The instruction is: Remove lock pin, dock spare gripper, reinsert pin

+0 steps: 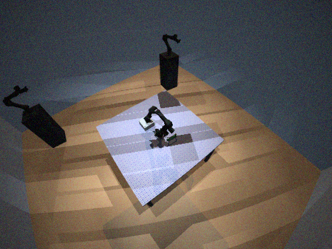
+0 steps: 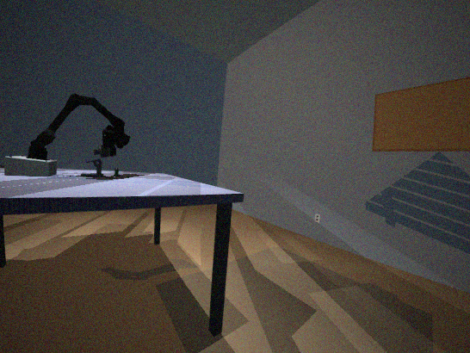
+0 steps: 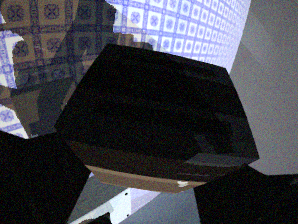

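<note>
Now: the mount 50 mm behind my gripper tip, 50 mm to the left of it and 90 mm below it. From my gripper tip the other things lie so: green bracket: 60 mm ahead, 180 mm to the left, 120 mm below; then spare gripper: 10 mm to the left, 10 mm above.
</note>
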